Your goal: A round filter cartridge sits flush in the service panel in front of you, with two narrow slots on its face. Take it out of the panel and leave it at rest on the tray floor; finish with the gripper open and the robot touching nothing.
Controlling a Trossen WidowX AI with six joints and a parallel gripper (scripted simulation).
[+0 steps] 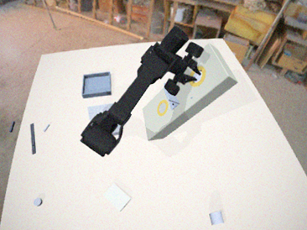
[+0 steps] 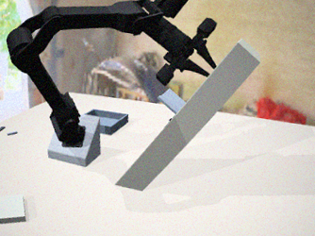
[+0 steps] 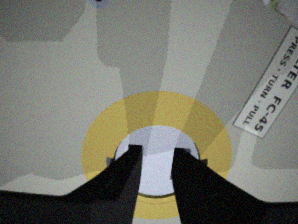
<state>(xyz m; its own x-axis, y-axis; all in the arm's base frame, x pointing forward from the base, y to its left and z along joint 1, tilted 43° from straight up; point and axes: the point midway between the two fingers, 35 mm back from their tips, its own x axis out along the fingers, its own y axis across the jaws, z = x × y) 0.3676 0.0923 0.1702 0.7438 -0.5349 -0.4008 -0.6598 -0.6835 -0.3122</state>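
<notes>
My gripper tip is now 10 mm short of the round filter cartridge and 10 mm above it. From my gripper tip the other things lie so: small disc: 710 mm behind, 270 mm below, 200 mm to the right; then pale square: 400 mm behind, 270 mm below, 260 mm to the right; then tray: 390 mm behind, 340 mm to the left, 270 mm below.
</notes>
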